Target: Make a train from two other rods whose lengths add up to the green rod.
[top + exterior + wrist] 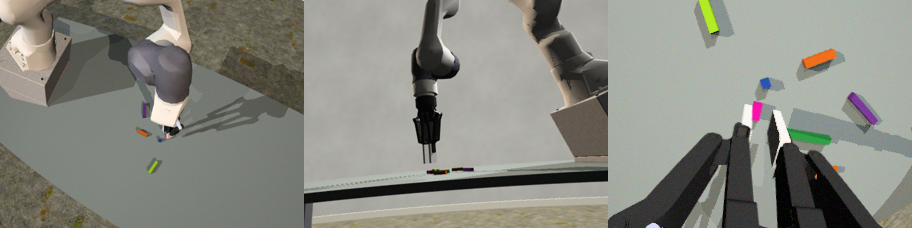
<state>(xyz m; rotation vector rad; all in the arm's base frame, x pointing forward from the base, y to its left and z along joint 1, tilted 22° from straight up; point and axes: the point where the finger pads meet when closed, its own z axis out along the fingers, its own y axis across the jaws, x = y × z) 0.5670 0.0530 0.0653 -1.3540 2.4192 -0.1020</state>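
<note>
Now: the magenta rod 60 mm below my hand. The rest, counted from my hand: lime rod (130 mm to the right, 60 mm below, 20 mm ahead); then blue rod (60 mm below, 30 mm to the right, 20 mm behind); then green rod (60 mm below, 50 mm to the left, 40 mm behind).
</note>
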